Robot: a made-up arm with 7 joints. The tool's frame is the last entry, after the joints.
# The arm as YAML. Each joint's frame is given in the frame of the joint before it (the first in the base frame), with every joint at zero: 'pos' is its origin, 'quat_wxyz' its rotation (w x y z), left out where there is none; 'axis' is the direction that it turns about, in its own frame. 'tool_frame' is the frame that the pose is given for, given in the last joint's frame.
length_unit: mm
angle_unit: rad
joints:
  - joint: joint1
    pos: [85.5, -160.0, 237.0]
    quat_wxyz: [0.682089, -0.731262, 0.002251, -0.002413]
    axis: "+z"
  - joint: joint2
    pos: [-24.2, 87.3, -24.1]
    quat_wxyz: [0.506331, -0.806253, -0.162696, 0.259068]
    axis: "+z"
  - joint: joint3
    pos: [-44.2, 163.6, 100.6]
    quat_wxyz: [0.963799, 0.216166, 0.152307, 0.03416]
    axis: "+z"
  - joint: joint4
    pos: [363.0, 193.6, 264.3]
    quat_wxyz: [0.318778, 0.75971, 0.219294, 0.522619]
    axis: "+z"
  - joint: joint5
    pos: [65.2, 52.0, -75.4]
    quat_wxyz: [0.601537, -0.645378, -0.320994, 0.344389]
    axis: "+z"
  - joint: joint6
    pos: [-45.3, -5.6, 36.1]
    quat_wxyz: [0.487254, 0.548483, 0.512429, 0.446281]
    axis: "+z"
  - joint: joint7
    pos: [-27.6, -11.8, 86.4]
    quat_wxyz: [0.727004, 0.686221, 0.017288, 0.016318]
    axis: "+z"
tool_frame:
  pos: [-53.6, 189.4, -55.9]
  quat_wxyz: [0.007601, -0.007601, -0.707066, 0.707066]
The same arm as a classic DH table. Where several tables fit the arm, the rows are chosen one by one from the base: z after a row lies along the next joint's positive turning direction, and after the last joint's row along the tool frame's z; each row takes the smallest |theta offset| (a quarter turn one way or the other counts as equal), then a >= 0, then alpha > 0; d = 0 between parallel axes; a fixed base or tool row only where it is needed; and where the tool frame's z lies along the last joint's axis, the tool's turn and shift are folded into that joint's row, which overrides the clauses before.
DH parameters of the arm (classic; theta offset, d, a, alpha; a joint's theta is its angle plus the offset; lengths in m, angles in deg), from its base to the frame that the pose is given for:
base (fixed): -0.38 0.2259 0.0866 -93.99
joint1: 38.48 -0.1525 0.0354 -110.67
joint2: 52.89 0.4546 0.0637 30.67
joint3: 41.58 0.0338 0.2824 104.51
joint4: -81.25 0.2326 -0.0795 92.24
joint5: 88.89 0.0051 0.0091 -97.29
joint6: 2.16 0.0407 0.0281 -86.7
joint7: -1.39 -0.0454 0.0577 -90
tool (fixed): 0 -0.1882 0 0

